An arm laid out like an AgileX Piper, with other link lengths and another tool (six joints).
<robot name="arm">
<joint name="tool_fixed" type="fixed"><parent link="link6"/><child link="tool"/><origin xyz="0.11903 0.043 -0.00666" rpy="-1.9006 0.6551 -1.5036"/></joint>
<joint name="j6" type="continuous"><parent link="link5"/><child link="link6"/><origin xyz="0.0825 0 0.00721"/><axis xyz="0.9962 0 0.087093"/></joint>
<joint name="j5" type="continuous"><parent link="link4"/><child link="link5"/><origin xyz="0 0 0"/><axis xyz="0 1 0"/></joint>
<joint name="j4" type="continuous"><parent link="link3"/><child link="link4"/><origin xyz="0.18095 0 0.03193"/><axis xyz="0.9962 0 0.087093"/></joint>
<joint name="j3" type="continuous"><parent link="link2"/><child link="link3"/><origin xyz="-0.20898 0 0.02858"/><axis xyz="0 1 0"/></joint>
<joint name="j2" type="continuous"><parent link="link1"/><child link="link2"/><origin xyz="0 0 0"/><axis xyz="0 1 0"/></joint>
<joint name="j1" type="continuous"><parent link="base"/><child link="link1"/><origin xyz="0 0 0.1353"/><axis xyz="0 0 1"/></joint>
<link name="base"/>
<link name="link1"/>
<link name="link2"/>
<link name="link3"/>
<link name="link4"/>
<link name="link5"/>
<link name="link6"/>
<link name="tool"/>
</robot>
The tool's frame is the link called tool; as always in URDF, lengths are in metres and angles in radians. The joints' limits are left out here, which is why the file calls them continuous.
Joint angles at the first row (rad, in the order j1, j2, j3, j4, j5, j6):
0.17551 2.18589 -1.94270 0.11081 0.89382 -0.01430
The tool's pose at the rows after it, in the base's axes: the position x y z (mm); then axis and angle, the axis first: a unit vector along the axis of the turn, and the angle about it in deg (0 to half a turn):
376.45 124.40 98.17 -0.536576 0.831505 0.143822 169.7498
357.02 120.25 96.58 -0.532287 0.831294 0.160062 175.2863
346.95 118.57 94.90 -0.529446 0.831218 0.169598 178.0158
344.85 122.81 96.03 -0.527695 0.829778 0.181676 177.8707
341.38 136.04 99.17 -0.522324 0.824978 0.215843 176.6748
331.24 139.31 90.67 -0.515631 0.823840 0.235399 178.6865
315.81 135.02 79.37 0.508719 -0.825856 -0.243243 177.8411
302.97 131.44 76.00 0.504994 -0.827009 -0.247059 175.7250
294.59 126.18 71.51 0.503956 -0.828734 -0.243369 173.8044
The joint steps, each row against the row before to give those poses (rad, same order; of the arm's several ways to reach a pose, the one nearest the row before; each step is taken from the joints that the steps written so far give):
-0.00001 0.00002 -0.04623 -0.03342 0.15487 -0.00001
0.00000 -0.00003 -0.02362 -0.00745 0.12559 -0.00001
0.00002 0.00003 -0.00213 -0.00060 0.05371 0.00003
0.00000 -0.00003 0.00006 0.02362 0.00721 -0.00001
-0.00001 0.00002 0.00798 0.07243 0.00003 0.00000
0.00165 0.00001 0.04878 0.02388 0.00001 0.00001
0.00000 -0.01749 0.08348 -0.00806 -0.00231 0.00000
-0.00002 -0.03113 0.06909 -0.00678 -0.00003 -0.00003
0.00000 -0.01535 0.04357 -0.01994 -0.00001 0.00000

